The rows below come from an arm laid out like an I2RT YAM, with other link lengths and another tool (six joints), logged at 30 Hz.
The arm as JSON. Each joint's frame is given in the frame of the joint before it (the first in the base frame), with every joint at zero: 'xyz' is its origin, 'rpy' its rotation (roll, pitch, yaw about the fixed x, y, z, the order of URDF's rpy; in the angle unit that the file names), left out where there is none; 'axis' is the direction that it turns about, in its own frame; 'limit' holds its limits. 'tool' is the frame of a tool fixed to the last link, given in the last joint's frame.
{
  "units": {
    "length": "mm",
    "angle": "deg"
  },
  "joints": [
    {
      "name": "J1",
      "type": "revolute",
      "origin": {
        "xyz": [
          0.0,
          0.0,
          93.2
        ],
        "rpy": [
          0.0,
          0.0,
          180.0
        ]
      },
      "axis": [
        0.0,
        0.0,
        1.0
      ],
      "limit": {
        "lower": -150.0,
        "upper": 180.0
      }
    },
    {
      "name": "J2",
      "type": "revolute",
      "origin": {
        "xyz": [
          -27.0,
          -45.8,
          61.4
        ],
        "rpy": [
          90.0,
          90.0,
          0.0
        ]
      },
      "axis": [
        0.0,
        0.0,
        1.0
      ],
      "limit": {
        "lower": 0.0,
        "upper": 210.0
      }
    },
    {
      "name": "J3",
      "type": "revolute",
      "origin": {
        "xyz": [
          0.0,
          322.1,
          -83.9
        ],
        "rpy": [
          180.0,
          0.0,
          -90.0
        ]
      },
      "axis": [
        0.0,
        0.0,
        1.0
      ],
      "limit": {
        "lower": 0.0,
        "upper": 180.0
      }
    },
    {
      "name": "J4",
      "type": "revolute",
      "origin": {
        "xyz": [
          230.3,
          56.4,
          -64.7
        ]
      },
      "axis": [
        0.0,
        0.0,
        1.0
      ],
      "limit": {
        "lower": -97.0,
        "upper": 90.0
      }
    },
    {
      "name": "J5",
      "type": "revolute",
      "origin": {
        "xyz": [
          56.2,
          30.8,
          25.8
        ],
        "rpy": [
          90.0,
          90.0,
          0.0
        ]
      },
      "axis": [
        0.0,
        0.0,
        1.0
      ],
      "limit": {
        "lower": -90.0,
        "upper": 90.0
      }
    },
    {
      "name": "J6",
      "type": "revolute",
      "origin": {
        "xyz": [
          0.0,
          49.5,
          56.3
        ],
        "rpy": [
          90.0,
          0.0,
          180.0
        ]
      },
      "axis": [
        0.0,
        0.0,
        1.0
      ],
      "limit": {
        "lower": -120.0,
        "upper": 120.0
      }
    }
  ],
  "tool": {
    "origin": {
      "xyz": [
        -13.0,
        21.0,
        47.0
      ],
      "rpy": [
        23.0,
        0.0,
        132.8
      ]
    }
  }
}
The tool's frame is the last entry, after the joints.
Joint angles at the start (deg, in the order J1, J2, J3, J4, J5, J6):
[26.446, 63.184, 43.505, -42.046, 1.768, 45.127]
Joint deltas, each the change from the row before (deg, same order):
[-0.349, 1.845, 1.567, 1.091, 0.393, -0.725]
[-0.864, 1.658, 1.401, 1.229, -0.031, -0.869]
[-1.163, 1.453, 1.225, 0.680, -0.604, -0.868]
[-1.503, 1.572, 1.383, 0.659, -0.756, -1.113]
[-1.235, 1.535, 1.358, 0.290, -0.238, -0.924]
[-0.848, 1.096, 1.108, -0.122, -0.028, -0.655]
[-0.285, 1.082, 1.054, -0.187, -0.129, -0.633]
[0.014, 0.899, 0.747, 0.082, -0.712, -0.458]
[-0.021, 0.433, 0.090, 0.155, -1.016, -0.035]
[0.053, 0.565, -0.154, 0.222, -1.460, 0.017]
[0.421, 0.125, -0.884, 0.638, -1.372, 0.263]
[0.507, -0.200, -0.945, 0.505, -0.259, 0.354]
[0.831, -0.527, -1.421, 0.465, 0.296, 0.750]
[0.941, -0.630, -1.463, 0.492, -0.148, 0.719]
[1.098, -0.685, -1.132, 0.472, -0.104, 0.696]
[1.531, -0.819, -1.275, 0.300, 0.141, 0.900]
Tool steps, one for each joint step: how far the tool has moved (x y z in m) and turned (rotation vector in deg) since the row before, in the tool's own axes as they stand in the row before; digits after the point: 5 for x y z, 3 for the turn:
[-0.00216, 0.01151, -0.00264, -0.777, -0.700, -0.128]
[-0.00328, 0.01110, -0.00208, -0.919, -0.444, 0.100]
[-0.00346, 0.00870, -0.00135, -0.420, 0.047, 0.143]
[-0.00482, 0.00937, -0.00134, -0.441, 0.026, 0.193]
[-0.00500, 0.00824, -0.00072, -0.058, -0.322, 0.284]
[-0.00385, 0.00549, -0.00075, 0.165, -0.334, 0.218]
[-0.00158, 0.00511, -0.00061, 0.217, -0.142, -0.363]
[0.00062, 0.00447, -0.00034, -0.032, 0.481, -0.715]
[0.00145, 0.00157, 0.00066, 0.040, 0.935, -0.412]
[0.00258, 0.00112, 0.00197, 0.277, 1.416, -0.613]
[0.00424, -0.00122, 0.00333, 0.163, 1.462, -0.706]
[0.00283, -0.00242, 0.00303, 0.200, 0.472, -0.274]
[0.00349, -0.00481, 0.00419, 0.464, 0.179, -0.012]
[0.00454, -0.00515, 0.00386, 0.329, 0.562, -0.323]
[0.00480, -0.00410, 0.00233, -0.017, 0.478, -0.492]
[0.00595, -0.00539, 0.00277, 0.203, 0.396, -0.634]

